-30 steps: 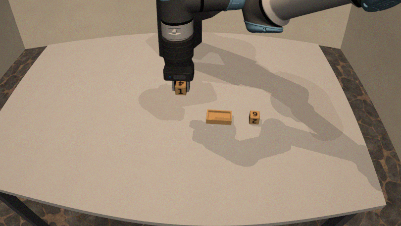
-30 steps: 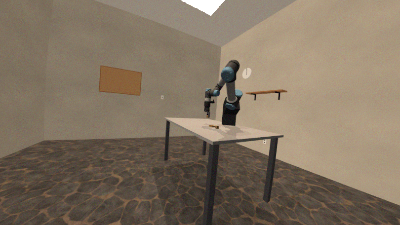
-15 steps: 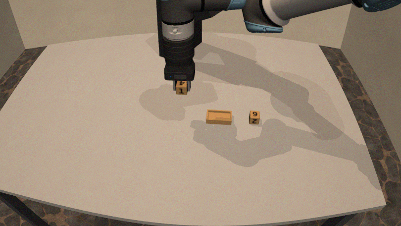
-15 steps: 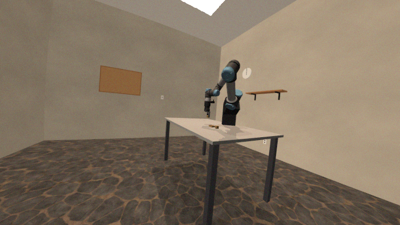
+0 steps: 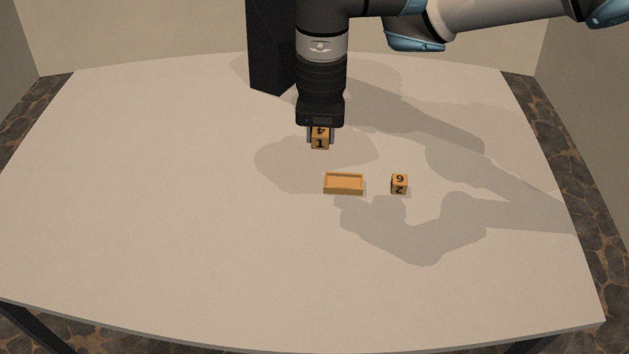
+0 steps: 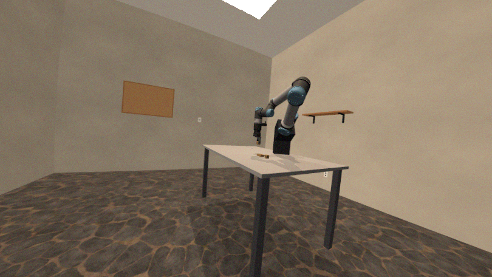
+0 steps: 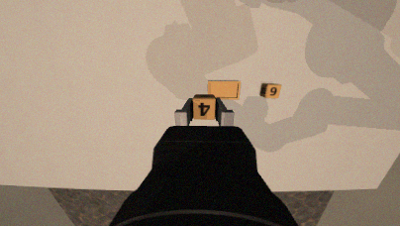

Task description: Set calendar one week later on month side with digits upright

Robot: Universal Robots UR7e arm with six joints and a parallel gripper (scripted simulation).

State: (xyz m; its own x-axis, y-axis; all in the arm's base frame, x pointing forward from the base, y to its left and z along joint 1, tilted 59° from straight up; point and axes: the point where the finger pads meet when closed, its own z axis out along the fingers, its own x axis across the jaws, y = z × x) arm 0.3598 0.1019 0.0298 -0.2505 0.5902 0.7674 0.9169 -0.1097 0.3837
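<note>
Now: hand 130 mm above the orange tray, 40 mm to the right of it and 20 mm past it. From my hand the other things lie so: cube (140 mm to the left, 120 mm below, 50 mm behind).
</note>
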